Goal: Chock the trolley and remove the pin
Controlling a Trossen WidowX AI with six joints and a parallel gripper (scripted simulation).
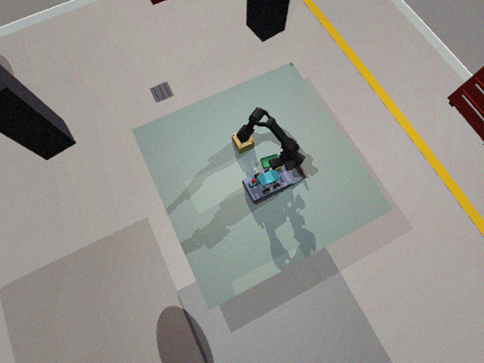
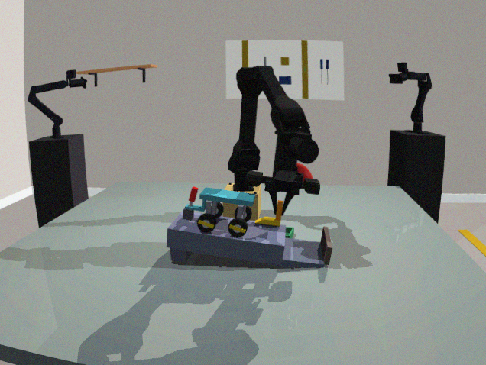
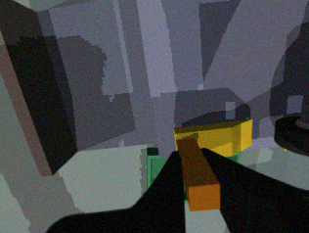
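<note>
Now: the red-headed stop pin 22 cm to the right of my gripper tip and 4 cm above it. From my gripper tip the other things lie so: purple ramp (4 cm ahead, 13 cm to the right, 4 cm below); then trolley (4 cm ahead, 14 cm to the right, 2 cm above); then yellow chock (2 cm to the right, 1 cm below).
</note>
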